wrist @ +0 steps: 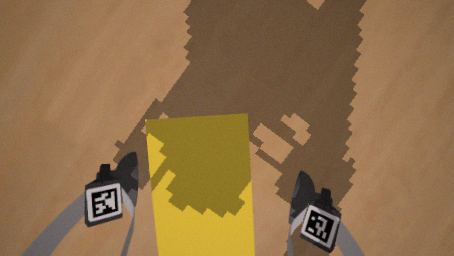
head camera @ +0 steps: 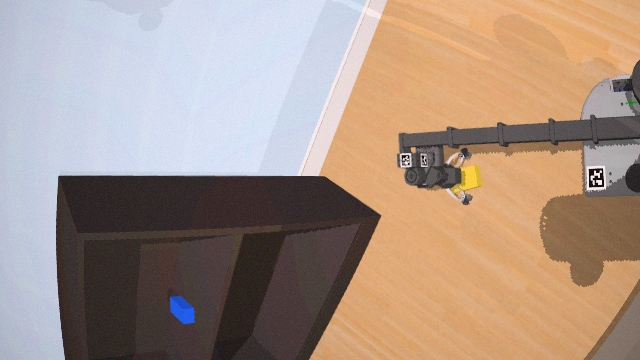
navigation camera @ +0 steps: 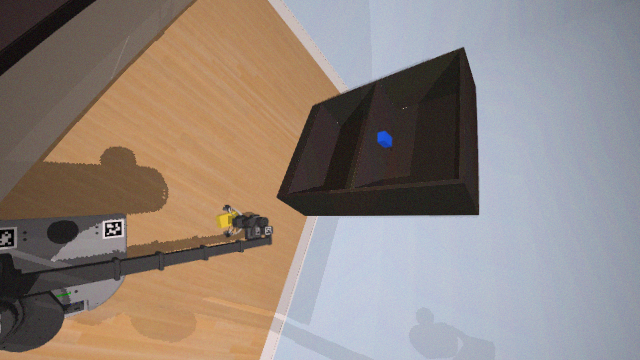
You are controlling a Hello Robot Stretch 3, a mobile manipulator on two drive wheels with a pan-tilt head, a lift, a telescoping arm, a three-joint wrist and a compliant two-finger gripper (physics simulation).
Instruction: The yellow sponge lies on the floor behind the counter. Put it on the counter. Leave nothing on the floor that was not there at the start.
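Places are measured from the robot's base along level axes (x up, y right, z ahead), in millimetres.
Pixels of known places: gripper, fingertip midpoint: (wrist: 216, 180) (head camera: 468, 176) (navigation camera: 225, 220); robot's base at its link origin: (head camera: 635, 177) (navigation camera: 63, 230).
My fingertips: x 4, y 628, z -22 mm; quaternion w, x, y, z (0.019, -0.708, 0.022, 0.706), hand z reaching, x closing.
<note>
Ahead of a thing's pixels: the offset from my fingertips to its top centre. "*": to the spot under its first point.
The yellow sponge {dx +42, dy +1, dz +8 mm} (head camera: 473, 177) (navigation camera: 221, 220) (wrist: 206, 232) lies flat on the wooden floor. My gripper (head camera: 466, 176) (navigation camera: 227, 220) (wrist: 216, 180) is open and points down over it. In the wrist view the sponge is between the two fingers, with a gap on each side, nearer the left finger. Its near end is cut off by the bottom edge, and the gripper's shadow falls on its far part. A grey side with a dark edge, which looks like the counter (navigation camera: 107, 55) (head camera: 622, 320), shows at the upper left of the navigation view and the lower right of the head view.
A dark open shelf unit {* dx +622, dy +453, dz +53 mm} (head camera: 200, 202) (navigation camera: 380, 202) stands near the gripper by the pale blue wall (head camera: 175, 100) (navigation camera: 550, 200). A blue block {dx +622, dy +683, dz +413 mm} (head camera: 182, 310) (navigation camera: 384, 139) is inside it. My extended arm (head camera: 530, 132) (navigation camera: 180, 257) reaches from the base (head camera: 600, 150) (navigation camera: 112, 255) over the floor.
</note>
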